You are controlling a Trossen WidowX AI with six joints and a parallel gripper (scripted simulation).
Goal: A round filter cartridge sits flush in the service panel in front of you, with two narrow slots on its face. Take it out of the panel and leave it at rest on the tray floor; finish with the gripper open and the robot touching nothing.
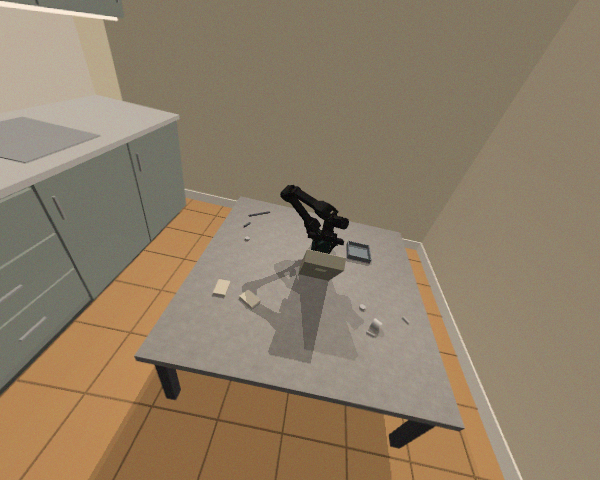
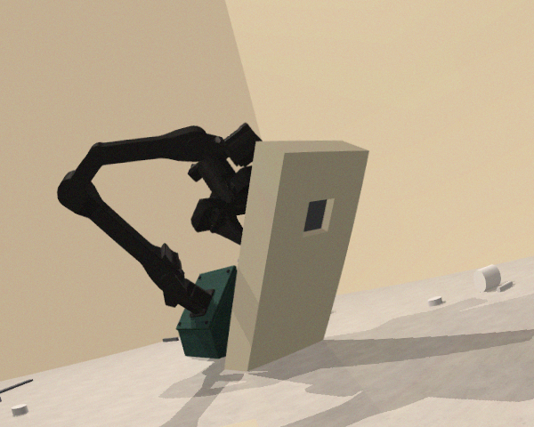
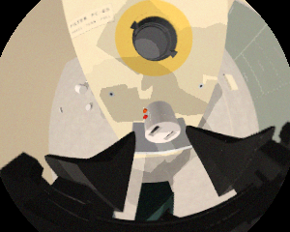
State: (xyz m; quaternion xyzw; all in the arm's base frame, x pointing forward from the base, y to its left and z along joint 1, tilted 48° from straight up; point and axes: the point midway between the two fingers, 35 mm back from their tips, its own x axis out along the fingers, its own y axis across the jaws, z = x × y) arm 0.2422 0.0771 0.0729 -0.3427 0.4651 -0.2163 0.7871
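Right now my gripper tip is 2 cm above the round grey filter cartridge and 1 cm short of it. From my gripper tip the other things lie so: dark tray (32 cm behind, 29 cm to the left, 19 cm below); service panel (5 cm ahead, 3 cm below).
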